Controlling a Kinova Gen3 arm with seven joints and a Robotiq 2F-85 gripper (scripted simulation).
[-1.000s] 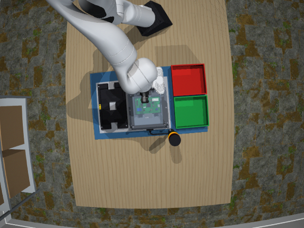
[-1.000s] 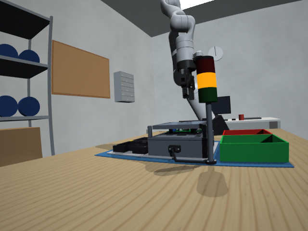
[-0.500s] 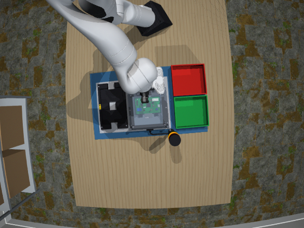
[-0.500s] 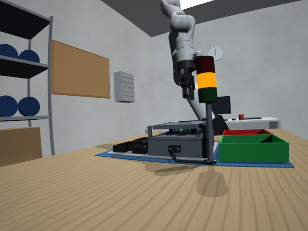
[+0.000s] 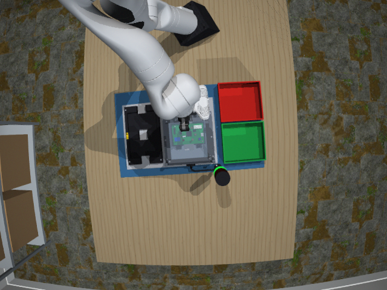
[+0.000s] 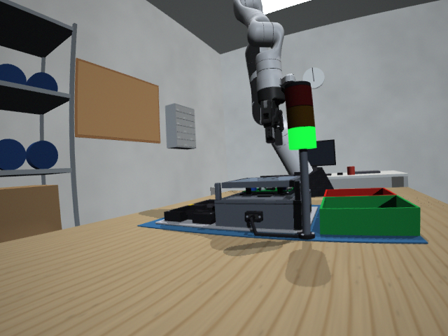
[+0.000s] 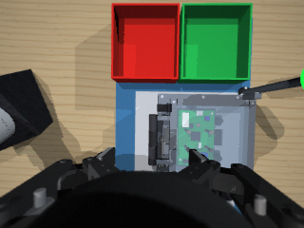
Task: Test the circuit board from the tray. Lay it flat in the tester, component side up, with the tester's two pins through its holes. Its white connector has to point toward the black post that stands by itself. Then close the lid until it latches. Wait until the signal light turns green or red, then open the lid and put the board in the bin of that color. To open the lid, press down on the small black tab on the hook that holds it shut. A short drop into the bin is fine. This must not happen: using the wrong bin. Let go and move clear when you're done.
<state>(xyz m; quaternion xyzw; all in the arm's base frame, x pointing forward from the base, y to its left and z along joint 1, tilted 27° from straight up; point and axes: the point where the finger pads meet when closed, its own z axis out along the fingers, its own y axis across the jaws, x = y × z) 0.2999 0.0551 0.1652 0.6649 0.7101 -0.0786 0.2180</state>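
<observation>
My hand is 2 cm short of the black hook, 6 cm to the right of it and 10 cm above it. Round my hand: green circuit board 8 cm ahead, 12 cm below; clear lid 9 cm ahead, 10 cm below; red bin 3 cm behind, 20 cm to the left, 17 cm below.
</observation>
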